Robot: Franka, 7 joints.
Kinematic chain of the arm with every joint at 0, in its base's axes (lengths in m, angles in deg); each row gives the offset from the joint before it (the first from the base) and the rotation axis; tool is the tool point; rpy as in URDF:
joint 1: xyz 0 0 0.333 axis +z
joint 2: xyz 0 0 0 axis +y
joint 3: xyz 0 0 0.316 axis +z
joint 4: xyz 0.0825 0 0 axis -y
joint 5: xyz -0.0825 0 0.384 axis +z
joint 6: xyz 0 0 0 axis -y
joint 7: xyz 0.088 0 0 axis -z
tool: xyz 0 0 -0.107 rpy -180 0 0
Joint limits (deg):
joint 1: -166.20..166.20
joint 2: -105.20..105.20
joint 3: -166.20..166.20
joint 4: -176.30..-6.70
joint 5: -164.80..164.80
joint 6: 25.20..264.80
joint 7: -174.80..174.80
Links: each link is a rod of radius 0.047 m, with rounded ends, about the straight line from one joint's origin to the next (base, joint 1, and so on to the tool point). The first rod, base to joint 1, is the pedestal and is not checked.
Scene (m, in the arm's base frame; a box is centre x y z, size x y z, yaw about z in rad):
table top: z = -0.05
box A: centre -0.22 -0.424 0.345 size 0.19 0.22 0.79 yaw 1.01
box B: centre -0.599 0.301 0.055 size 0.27 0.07 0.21 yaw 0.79
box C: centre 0.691 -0.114 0 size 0.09 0.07 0.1 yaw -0.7
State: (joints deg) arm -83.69 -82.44 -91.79 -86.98 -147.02 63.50 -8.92
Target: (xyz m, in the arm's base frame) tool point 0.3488 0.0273 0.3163
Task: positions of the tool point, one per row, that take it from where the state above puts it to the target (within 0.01 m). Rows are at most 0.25 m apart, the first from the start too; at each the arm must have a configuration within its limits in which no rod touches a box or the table.
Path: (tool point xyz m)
1: -0.4822 0.4704 0.5267
2: -0.3775 0.4087 0.7137
3: -0.2482 0.2964 0.8497
4: -0.1177 0.1476 0.9178
5: -0.0038 -0.0129 0.9144
6: 0.0847 -0.1570 0.8498
7: 0.0755 -0.1904 0.8300
8: 0.0963 -0.2330 0.7920
9: 0.1486 -0.2650 0.7363
10: 0.2223 -0.2686 0.6651
11: 0.2986 -0.2335 0.5823
12: 0.3555 -0.1619 0.4927
13: 0.3750 -0.0677 0.4020
14: 0.3488 0.0273 0.3163

